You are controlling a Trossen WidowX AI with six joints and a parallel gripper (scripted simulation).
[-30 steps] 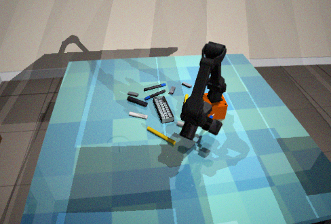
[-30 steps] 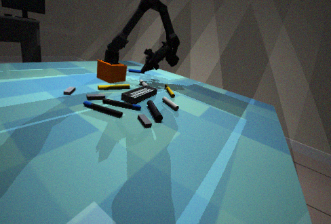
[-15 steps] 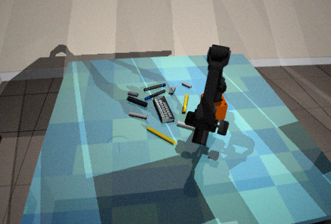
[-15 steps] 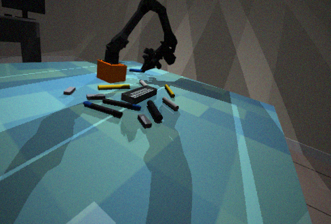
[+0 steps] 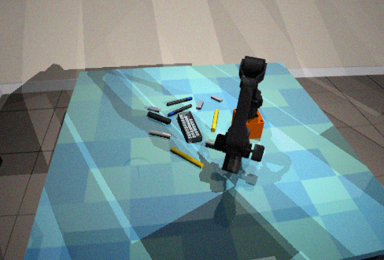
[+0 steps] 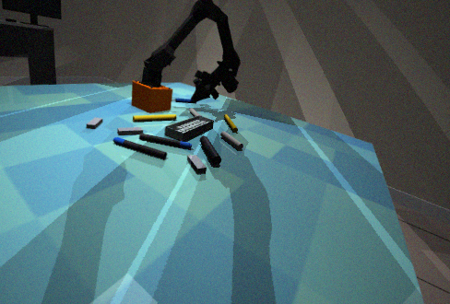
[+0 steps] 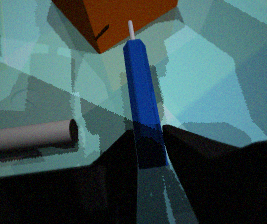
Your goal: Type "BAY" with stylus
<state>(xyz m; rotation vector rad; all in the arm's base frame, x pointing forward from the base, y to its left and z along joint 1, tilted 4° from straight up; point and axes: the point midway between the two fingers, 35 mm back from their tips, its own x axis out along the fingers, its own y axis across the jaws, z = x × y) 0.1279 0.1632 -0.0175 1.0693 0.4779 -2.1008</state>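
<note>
Right now the blue stylus is 40 mm behind my gripper tip and 40 mm to the right of it. The rest, counted from my gripper tip: black marker: 250 mm ahead, 340 mm to the right, 20 mm below.
</note>
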